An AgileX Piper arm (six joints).
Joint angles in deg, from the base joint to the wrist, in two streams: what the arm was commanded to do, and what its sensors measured. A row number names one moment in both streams.
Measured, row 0:
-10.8, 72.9, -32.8, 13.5, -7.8, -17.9
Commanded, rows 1 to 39:
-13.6, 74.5, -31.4, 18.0, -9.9, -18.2
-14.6, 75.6, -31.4, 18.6, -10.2, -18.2
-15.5, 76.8, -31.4, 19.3, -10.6, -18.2
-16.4, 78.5, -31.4, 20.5, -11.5, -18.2
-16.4, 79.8, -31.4, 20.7, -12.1, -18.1
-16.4, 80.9, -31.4, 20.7, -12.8, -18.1
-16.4, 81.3, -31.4, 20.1, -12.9, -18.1
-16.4, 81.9, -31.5, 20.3, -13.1, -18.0
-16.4, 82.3, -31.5, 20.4, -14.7, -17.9
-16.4, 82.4, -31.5, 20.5, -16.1, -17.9
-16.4, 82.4, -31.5, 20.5, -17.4, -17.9
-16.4, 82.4, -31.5, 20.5, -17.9, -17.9
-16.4, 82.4, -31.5, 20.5, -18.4, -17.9
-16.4, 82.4, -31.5, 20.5, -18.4, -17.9
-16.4, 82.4, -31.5, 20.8, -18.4, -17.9
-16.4, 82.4, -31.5, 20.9, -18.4, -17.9
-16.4, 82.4, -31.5, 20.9, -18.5, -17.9
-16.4, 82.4, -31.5, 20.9, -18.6, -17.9
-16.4, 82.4, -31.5, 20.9, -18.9, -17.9
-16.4, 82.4, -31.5, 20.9, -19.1, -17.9
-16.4, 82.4, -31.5, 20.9, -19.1, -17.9
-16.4, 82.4, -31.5, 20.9, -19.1, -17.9
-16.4, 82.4, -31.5, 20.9, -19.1, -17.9
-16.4, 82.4, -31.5, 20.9, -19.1, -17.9
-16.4, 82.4, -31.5, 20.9, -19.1, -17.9
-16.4, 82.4, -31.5, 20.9, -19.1, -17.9
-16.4, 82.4, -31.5, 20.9, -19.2, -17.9
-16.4, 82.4, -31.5, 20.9, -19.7, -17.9
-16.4, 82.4, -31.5, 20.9, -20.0, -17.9
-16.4, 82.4, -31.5, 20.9, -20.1, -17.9
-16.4, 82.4, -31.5, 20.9, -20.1, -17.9
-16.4, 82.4, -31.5, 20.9, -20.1, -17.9
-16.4, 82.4, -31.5, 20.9, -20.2, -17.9
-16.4, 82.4, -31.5, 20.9, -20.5, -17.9
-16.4, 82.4, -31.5, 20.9, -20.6, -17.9
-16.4, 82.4, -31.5, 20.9, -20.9, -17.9
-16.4, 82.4, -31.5, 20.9, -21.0, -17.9
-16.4, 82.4, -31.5, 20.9, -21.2, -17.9
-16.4, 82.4, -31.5, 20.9, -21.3, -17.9
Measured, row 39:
-16.1, 82.2, -31.5, 20.9, -19.5, -17.8
